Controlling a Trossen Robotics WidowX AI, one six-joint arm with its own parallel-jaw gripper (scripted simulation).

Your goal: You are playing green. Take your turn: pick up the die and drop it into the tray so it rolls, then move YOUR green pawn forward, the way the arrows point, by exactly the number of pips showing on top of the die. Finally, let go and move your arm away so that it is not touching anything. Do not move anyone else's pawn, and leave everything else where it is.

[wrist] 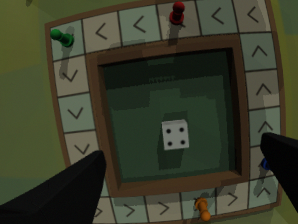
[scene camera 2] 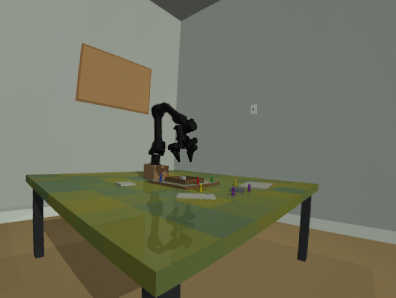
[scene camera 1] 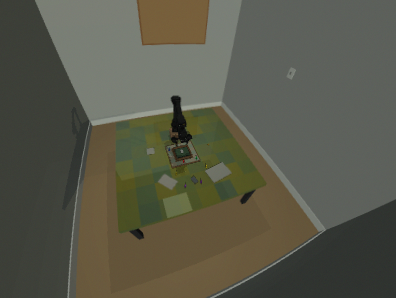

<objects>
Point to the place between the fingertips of my gripper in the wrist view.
At 184, 150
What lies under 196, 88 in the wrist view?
A tray.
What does my gripper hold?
Nothing.
</objects>
